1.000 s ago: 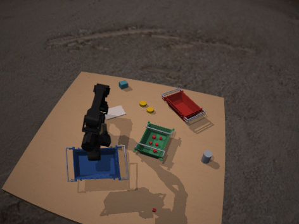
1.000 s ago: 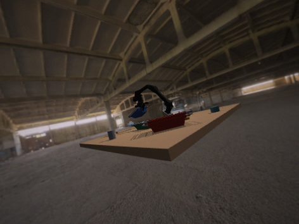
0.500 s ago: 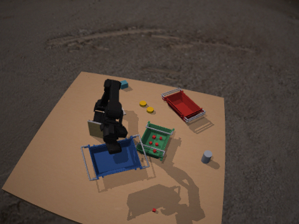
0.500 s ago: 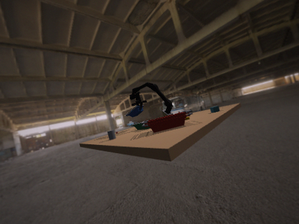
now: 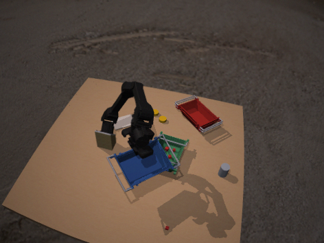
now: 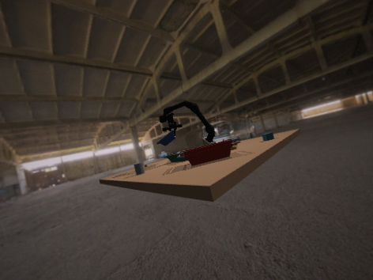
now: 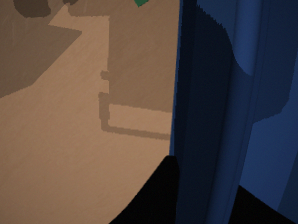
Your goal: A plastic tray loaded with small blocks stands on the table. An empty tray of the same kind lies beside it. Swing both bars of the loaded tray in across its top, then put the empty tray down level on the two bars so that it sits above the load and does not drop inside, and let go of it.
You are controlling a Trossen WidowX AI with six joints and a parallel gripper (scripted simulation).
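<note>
Now: gripper tip 5 cm short of the blue tray, 4 cm to the left of it and 1 cm below it. The rest, counted from my gripper tip: grey cylinder: 47 cm ahead, 16 cm to the left, 18 cm below; then teal block: 26 cm behind, 71 cm to the left, 19 cm below; then white sheet: 22 cm behind, 40 cm to the left, 21 cm below.
</note>
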